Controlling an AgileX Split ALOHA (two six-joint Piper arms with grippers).
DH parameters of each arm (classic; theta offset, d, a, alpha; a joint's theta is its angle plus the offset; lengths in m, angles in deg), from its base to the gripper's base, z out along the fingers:
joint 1: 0 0.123 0 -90
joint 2: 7.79 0 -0.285 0
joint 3: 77.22 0 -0.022 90
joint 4: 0 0.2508 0 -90
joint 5: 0 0 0.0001 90
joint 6: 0 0.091 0 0
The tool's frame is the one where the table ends.
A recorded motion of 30 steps. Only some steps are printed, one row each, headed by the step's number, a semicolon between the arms.
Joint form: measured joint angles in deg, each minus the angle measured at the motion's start. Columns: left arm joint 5, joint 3, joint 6, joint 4, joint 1, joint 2; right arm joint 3, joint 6, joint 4, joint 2, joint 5, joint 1.
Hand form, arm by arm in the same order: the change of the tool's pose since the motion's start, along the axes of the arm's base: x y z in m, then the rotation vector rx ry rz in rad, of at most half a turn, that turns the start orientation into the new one. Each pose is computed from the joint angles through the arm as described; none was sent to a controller.
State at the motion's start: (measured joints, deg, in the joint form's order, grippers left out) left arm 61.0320 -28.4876 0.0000 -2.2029 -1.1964 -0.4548; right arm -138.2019 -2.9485 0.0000 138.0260 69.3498 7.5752
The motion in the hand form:
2: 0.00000 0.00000 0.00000 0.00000 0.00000 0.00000; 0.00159 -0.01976 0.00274 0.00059 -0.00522 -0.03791
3: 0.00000 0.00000 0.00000 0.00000 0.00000 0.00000; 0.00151 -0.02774 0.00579 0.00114 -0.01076 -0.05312
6: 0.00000 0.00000 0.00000 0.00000 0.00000 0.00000; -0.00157 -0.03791 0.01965 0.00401 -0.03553 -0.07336
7: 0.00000 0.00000 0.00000 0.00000 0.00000 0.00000; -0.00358 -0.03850 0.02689 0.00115 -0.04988 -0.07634
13: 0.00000 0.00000 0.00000 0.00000 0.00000 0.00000; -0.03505 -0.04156 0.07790 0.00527 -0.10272 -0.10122
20: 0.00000 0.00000 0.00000 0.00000 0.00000 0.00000; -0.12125 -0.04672 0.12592 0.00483 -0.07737 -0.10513
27: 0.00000 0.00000 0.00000 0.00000 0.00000 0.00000; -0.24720 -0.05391 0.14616 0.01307 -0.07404 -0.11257
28: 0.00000 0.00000 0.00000 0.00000 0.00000 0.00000; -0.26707 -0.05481 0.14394 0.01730 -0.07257 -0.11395
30: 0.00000 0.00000 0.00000 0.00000 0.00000 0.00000; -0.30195 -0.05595 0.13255 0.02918 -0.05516 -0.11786
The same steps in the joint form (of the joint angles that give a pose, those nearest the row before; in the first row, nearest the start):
2: 0.00 0.00 0.00 0.00 0.00 0.00; 0.00 0.00 0.00 -0.30 0.00 -2.17
3: 0.00 0.00 0.00 0.00 0.00 0.00; 0.01 0.00 0.00 -0.64 0.01 -3.04
6: 0.00 0.00 0.00 0.00 0.00 0.00; 0.00 0.07 0.00 -2.17 0.12 -4.14
7: 0.00 0.00 0.00 0.00 0.00 0.00; 0.00 0.22 -0.31 -2.97 0.13 -4.14
13: 0.00 0.00 0.00 0.00 0.00 0.00; 6.79 1.72 -1.10 -12.73 0.07 -4.14
20: 0.00 0.00 0.00 0.00 0.00 0.00; 28.93 1.98 -1.09 -33.42 0.07 -4.14
27: 0.00 0.00 0.00 0.00 0.00 0.00; 54.99 2.50 -0.84 -59.34 0.07 -4.14
28: 0.00 0.00 0.00 0.00 0.00 0.00; 59.07 2.62 -0.64 -63.35 0.07 -4.14
30: 0.00 0.00 0.00 0.00 0.00 0.00; 67.07 2.95 0.00 -70.44 0.07 -4.14

